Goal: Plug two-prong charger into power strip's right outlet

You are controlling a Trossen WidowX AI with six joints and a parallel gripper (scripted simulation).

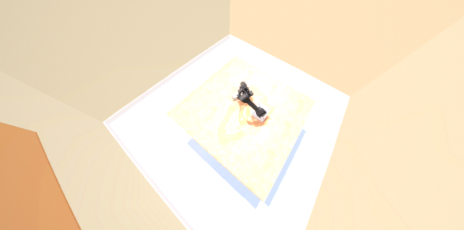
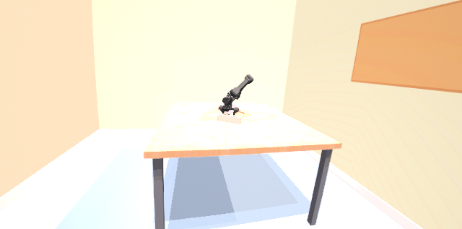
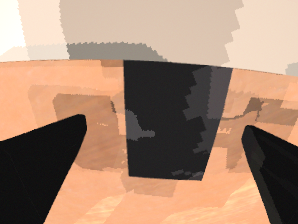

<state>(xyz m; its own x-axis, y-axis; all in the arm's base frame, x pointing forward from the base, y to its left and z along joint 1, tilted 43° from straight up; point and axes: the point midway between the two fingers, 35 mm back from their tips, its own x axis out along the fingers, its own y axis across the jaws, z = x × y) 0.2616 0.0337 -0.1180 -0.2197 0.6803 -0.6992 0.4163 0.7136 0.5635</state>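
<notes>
Now: the black two-prong charger 30 mm ahead of my gripper tip, 20 mm to the right of it and 10 mm above it.
</notes>
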